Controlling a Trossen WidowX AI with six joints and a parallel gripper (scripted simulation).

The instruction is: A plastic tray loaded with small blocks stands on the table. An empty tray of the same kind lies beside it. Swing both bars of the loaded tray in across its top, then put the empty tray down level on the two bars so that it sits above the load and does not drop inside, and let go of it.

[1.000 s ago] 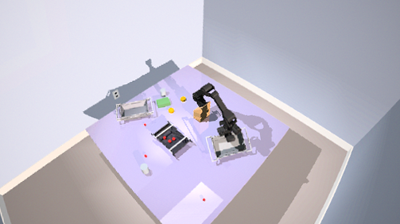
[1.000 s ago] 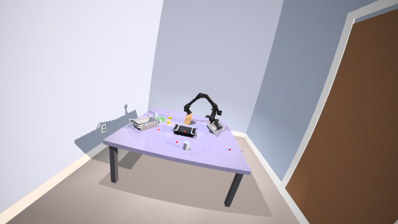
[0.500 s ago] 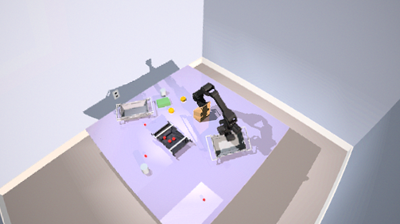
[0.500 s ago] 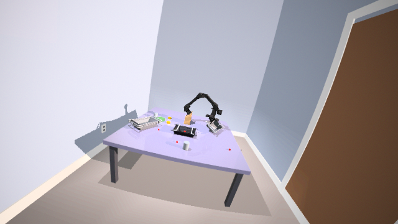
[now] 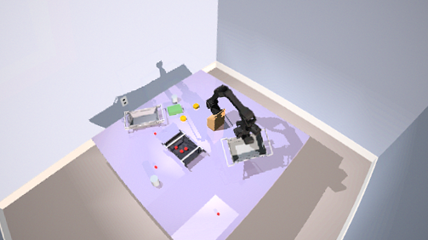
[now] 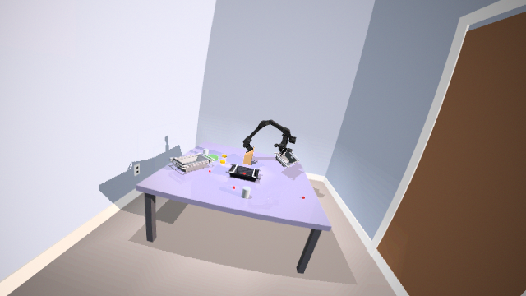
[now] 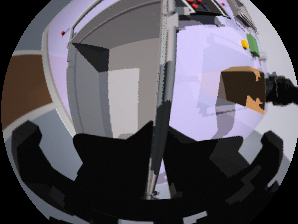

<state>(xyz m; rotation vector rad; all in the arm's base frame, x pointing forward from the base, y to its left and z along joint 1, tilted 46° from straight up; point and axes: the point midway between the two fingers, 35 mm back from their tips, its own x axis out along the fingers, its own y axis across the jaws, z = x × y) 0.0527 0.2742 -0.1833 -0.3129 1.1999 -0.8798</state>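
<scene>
Now: gripper tip 70 mm to the right of the grey tray and 30 mm short of it. Round my gripper tip: green block: 680 mm to the right, 150 mm below, 120 mm ahead.
</scene>
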